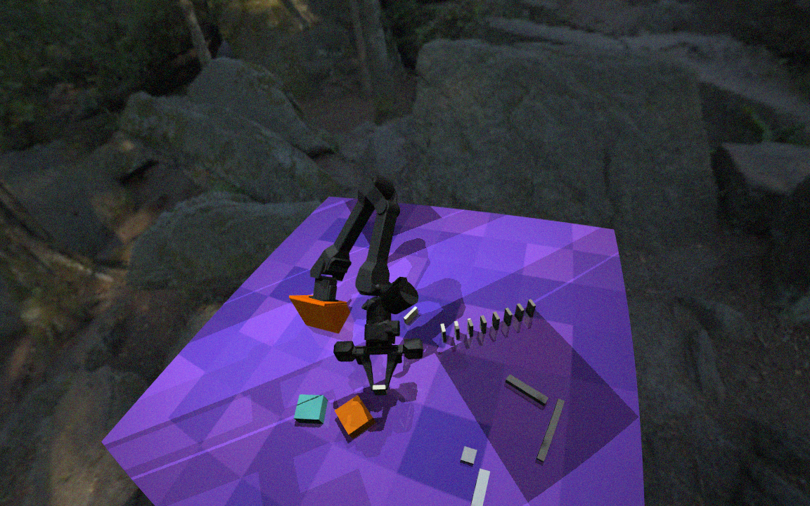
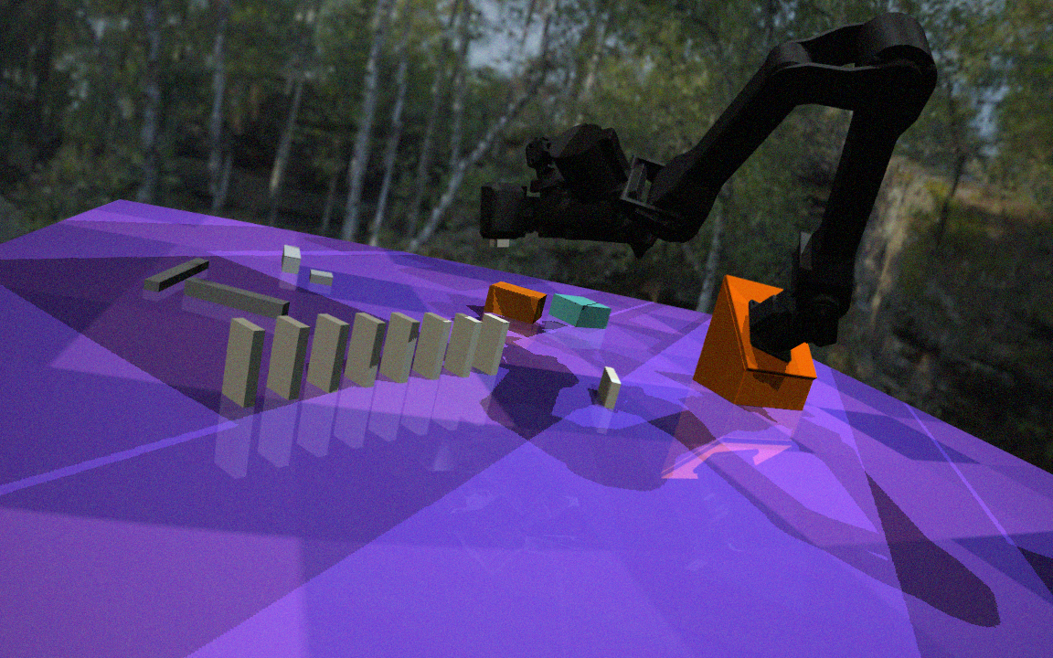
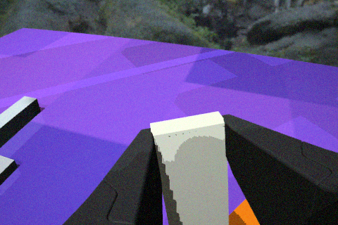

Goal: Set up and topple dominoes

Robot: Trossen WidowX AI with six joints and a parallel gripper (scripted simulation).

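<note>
My gripper tip is now 12 cm above the orange cube, 7 cm past it and 5 cm to the left of it. The rest, counted from my gripper tip: teal cube (18 cm behind, 12 cm below, 9 cm to the right); then grey bar (25 cm ahead, 13 cm below, 7 cm to the right); then small grey cube (20 cm ahead, 13 cm below, 1 cm to the right).
</note>
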